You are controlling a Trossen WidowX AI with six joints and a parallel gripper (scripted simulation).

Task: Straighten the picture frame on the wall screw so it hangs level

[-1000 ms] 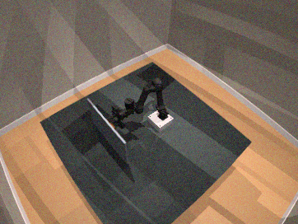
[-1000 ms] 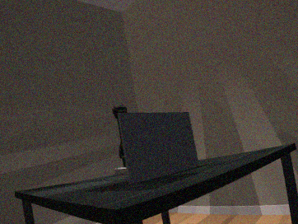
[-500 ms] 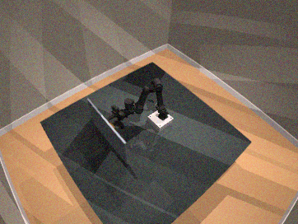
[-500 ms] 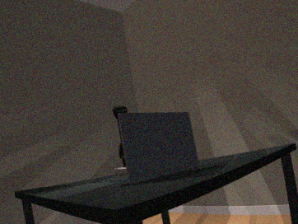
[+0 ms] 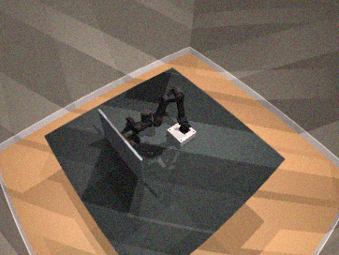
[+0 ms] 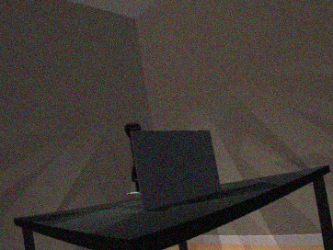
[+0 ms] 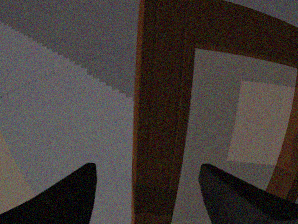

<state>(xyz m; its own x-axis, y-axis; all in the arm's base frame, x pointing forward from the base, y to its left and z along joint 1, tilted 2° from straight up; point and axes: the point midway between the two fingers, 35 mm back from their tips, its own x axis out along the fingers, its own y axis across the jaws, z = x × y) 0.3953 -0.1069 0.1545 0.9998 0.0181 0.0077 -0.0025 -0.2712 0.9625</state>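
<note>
The brown wooden picture frame is 1 cm ahead of my gripper tip, 2 cm to the left of it and 5 cm below it. The rest, counted from my gripper tip: wall panel 2 cm ahead, 2 cm to the left, 6 cm below.
</note>
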